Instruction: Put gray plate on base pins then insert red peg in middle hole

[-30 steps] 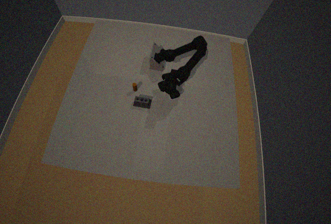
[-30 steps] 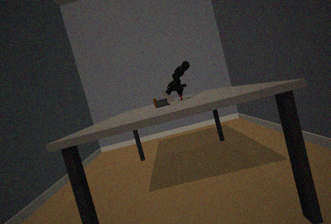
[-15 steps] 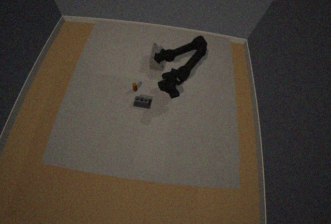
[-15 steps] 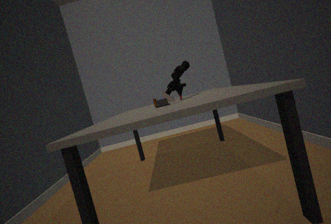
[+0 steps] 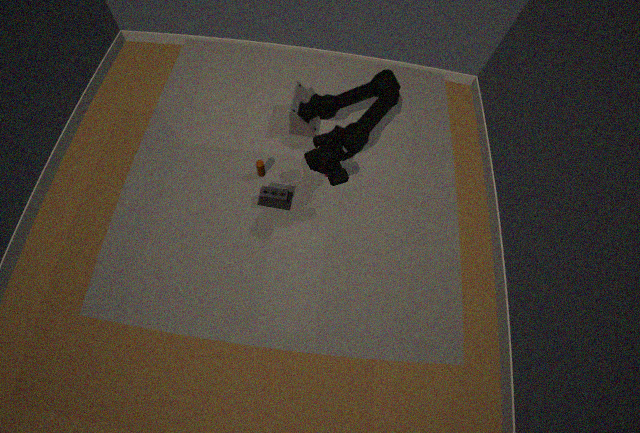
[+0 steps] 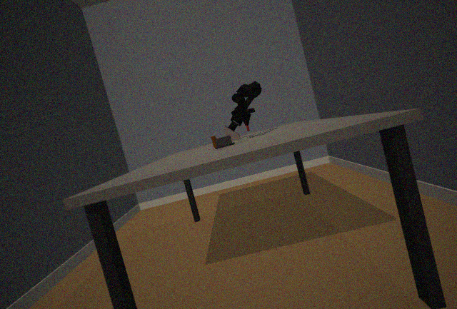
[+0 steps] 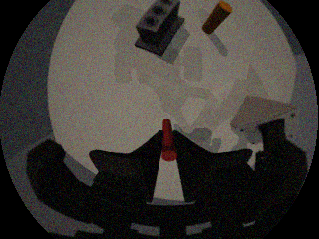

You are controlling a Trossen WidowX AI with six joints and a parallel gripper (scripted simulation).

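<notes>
The gray plate lies 170 mm to the right of my gripper tip, 110 mm ahead of it and 50 mm below it. Also, from my gripper tip: red peg: right at my gripper tip; orange cylinder: 250 mm to the right, 50 mm below, 10 mm ahead; dark base: 170 mm to the right, 110 mm ahead, 80 mm below.
</notes>
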